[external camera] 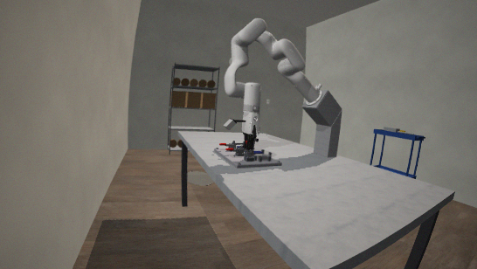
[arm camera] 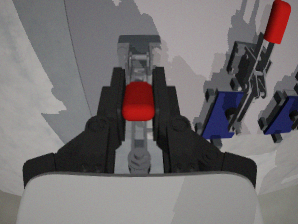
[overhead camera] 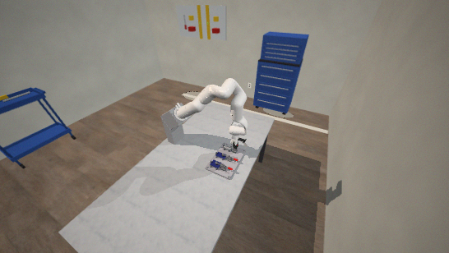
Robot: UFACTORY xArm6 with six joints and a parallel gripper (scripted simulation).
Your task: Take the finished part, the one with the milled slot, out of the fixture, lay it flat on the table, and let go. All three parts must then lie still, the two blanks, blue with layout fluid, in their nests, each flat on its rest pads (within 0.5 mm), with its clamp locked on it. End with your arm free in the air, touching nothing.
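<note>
Now: hand 90 mm past the finished grey part, 60 mm above it and 10 mm to the left of it. From my hand the other things lie so: grey fixture plate (110 mm to the right, 80 mm below, 30 mm behind).
</note>
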